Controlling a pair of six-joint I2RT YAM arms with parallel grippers.
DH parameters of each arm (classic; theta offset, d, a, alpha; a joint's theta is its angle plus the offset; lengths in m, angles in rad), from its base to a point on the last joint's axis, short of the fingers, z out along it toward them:
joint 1: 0 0.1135 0.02 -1.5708
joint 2: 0 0 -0.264 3.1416
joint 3: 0.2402 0 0.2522 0
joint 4: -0.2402 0 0.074 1.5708
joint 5: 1.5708 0 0 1.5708
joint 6: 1.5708 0.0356 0 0
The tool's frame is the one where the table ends.
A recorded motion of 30 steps. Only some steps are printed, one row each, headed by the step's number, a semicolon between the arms.
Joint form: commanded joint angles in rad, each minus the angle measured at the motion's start. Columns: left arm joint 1, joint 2, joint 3, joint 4, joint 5, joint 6; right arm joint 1, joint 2, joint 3, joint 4, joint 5, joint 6.
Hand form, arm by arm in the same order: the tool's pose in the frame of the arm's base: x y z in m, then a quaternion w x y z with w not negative. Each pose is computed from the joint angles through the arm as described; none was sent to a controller.
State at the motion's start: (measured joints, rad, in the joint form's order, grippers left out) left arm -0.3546 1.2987 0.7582 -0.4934 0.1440 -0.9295; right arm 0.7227 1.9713 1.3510 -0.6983 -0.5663 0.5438
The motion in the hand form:
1: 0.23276 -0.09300 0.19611 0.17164 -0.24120 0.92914 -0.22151; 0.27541 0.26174 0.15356 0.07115 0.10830 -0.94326 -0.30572
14: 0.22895 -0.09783 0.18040 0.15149 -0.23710 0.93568 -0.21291; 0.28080 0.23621 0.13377 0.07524 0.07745 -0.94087 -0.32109
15: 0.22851 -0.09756 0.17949 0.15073 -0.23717 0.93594 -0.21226; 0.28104 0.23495 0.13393 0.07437 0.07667 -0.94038 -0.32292
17: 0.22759 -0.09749 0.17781 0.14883 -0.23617 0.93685 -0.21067; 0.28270 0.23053 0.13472 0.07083 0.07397 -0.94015 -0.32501
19: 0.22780 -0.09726 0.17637 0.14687 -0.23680 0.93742 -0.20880; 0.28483 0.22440 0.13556 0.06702 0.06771 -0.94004 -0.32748
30: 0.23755 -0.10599 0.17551 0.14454 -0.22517 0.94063 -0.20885; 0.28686 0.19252 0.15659 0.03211 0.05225 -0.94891 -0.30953
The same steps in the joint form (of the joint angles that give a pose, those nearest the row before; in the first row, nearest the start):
1: -0.0029 0.0217 -0.0007 0.0330 0.0157 0.0190; -0.0149 -0.0009 -0.0416 0.0474 -0.0243 0.0145
14: -0.0263 0.0526 -0.0346 0.0562 0.0170 0.0106; -0.0805 -0.0074 -0.1417 0.1344 -0.0637 0.0167
15: -0.0259 0.0527 -0.0379 0.0575 0.0170 0.0111; -0.0839 -0.0104 -0.1458 0.1381 -0.0664 0.0161
17: -0.0271 0.0536 -0.0433 0.0585 0.0168 0.0129; -0.0965 -0.0177 -0.1533 0.1411 -0.0684 0.0104
19: -0.0259 0.0584 -0.0445 0.0589 0.0166 0.0136; -0.1139 -0.0272 -0.1639 0.1453 -0.0710 0.0077
30: -0.0431 0.1132 -0.0044 0.0705 0.0172 0.0215; -0.1883 -0.1265 -0.2017 0.0861 -0.0163 -0.0402

